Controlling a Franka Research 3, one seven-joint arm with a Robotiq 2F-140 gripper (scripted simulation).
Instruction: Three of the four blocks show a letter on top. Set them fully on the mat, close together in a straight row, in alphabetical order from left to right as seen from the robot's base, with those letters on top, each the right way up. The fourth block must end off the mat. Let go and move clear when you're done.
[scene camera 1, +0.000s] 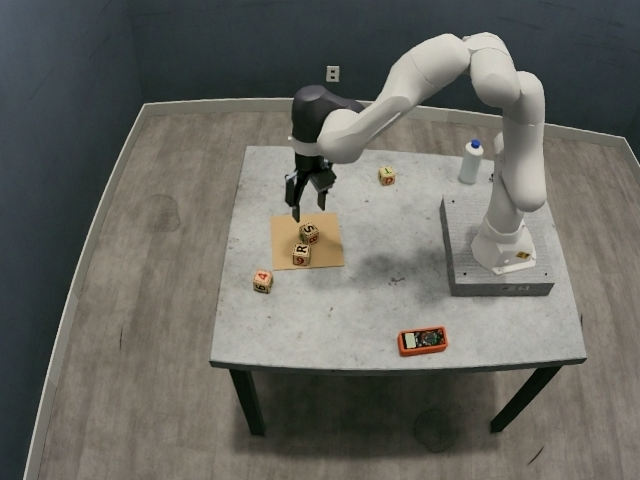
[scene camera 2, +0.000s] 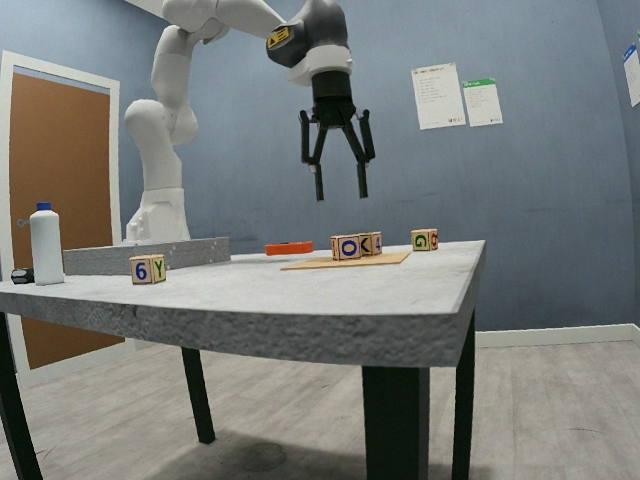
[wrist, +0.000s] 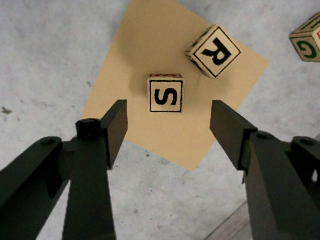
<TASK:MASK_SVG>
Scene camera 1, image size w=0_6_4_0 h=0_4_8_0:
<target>my gripper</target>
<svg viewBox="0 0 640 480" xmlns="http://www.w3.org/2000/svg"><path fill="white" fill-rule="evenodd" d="M328 189L318 193L317 205L322 211L325 210L326 195L329 193ZM294 151L294 173L284 176L286 180L285 202L289 207L292 207L292 217L299 223L299 203L304 188L311 177L309 171L315 171L322 166L323 169L326 168L329 172L332 170L334 163L328 162L326 159L324 160L324 157L321 155L303 156Z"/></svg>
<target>white bottle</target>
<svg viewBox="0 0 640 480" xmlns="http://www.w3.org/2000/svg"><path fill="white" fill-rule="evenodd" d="M478 140L472 140L465 147L459 178L466 184L475 183L483 155L483 149Z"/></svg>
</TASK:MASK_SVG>
